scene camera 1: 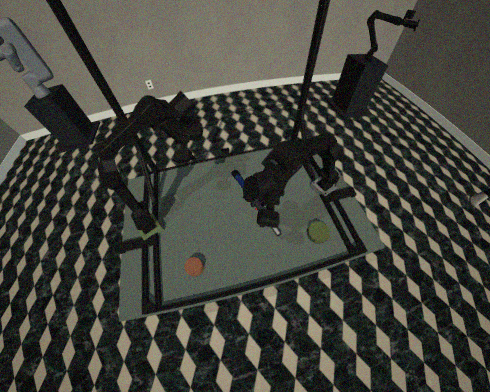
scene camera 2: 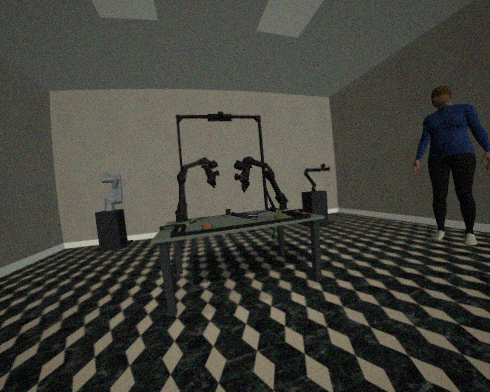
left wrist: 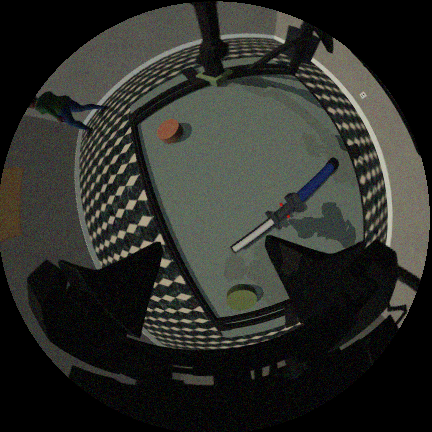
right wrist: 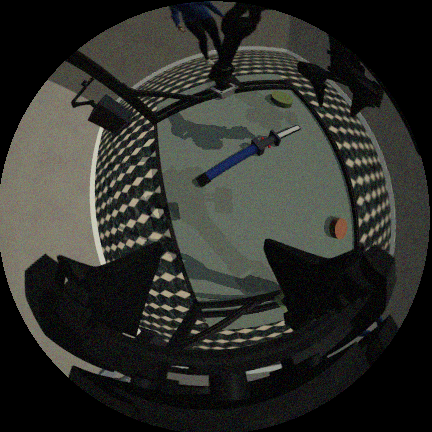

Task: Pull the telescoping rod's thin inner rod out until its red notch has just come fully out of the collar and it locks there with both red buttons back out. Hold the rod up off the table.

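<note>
The telescoping rod (scene camera 1: 238,178) (left wrist: 316,181) (right wrist: 231,163) lies on the table (scene camera 1: 225,245), clear of both grippers. It has a blue tube, a dark grey collar (left wrist: 278,216) (right wrist: 265,143) and a pale inner rod (scene camera 1: 277,231) (left wrist: 254,235) (right wrist: 288,132), partly out. Red buttons show at the collar's sides; I see no red notch on the inner rod. My left gripper (left wrist: 213,244) (scene camera 2: 245,189) is open and empty, high above the rod, and hides its middle in scene camera 1. My right gripper (right wrist: 212,246) (scene camera 2: 214,186) is open and empty, above the table's other side.
An orange disc (scene camera 1: 194,266) (left wrist: 170,130) (right wrist: 340,228) lies near the table's front left in scene camera 1. A green disc (scene camera 1: 319,231) (left wrist: 242,298) (right wrist: 282,98) lies at the right, near the inner rod's end. Dark posts (scene camera 1: 311,65) (scene camera 2: 179,140) rise behind the table.
</note>
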